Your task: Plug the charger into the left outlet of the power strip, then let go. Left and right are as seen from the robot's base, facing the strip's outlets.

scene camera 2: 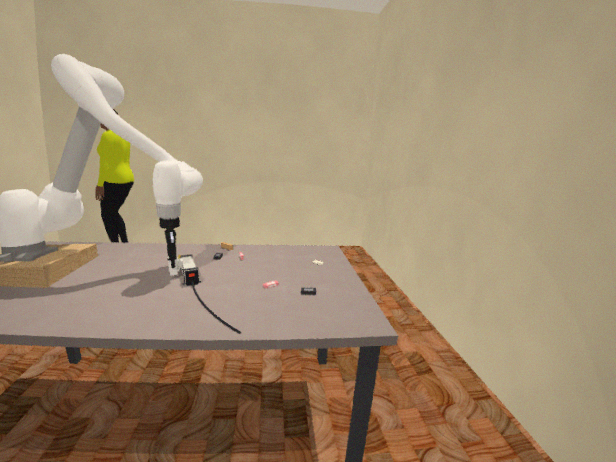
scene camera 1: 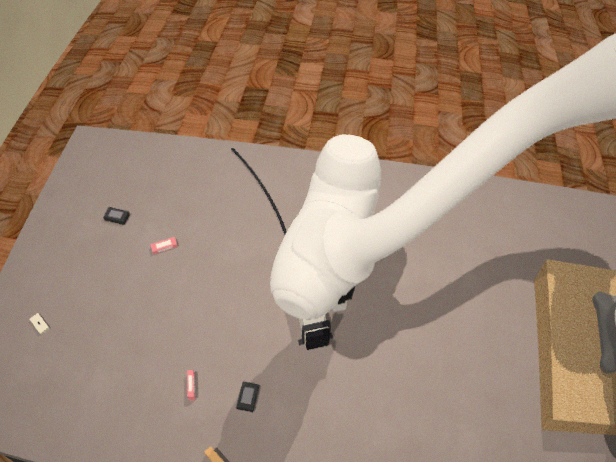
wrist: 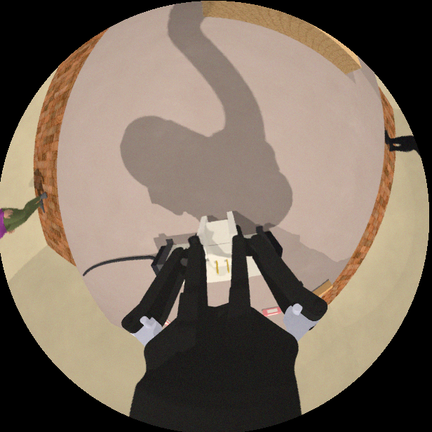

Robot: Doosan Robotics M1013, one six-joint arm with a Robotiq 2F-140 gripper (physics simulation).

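Seen in the pictures: gripper, fingertip midpoint: (scene camera 2: 173, 273); arm's base, origin of the base link: (scene camera 2: 25, 255).
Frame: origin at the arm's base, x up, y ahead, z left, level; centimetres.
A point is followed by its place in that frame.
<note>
The power strip (scene camera 1: 316, 336) @[x -1.3, y 67.2, z 6.0 cm] (scene camera 2: 189, 270) @[x -1.2, y 72.7, z -11.8 cm] (wrist: 256, 268) is pale with black ends, a red switch on one end, and lies on the table. My gripper (scene camera 2: 173, 264) @[x -5.3, y 64.1, z -4.5 cm] (wrist: 218, 221) is low at the strip's base-side edge, shut on the off-white charger (scene camera 1: 340, 306) (scene camera 2: 173, 270) (wrist: 218, 231). Two gold-coloured prongs (wrist: 222, 266) show beyond the charger, over the strip's pale surface in the wrist view. Their height above it and their alignment with the left outlet cannot be told. The outlets are not clearly visible. The arm hides much of the strip in scene camera 1.
A black cable (scene camera 1: 261, 185) @[x -6.3, y 85.0, z -34.7 cm] (scene camera 2: 215, 315) @[x -6.3, y 86.2, z -36.7 cm] (wrist: 117, 259) runs from the strip. Black boxes (scene camera 1: 116, 215) @[x -5.4, y 117.6, z -20.4 cm] (scene camera 1: 248, 396) @[x -5.4, y 78.7, z 18.7 cm], red-white pieces (scene camera 1: 164, 245) @[x -5.7, y 103.7, z -13.8 cm] (scene camera 1: 190, 384) @[x -4.8, y 90.2, z 18.2 cm], a cream plate (scene camera 1: 39, 323) @[x -6.0, y 126.6, z 10.1 cm] and an orange block (scene camera 1: 215, 454) @[x -4.2, y 82.7, z 31.3 cm] lie around. A person (scene camera 2: 115, 160) stands behind the table.
</note>
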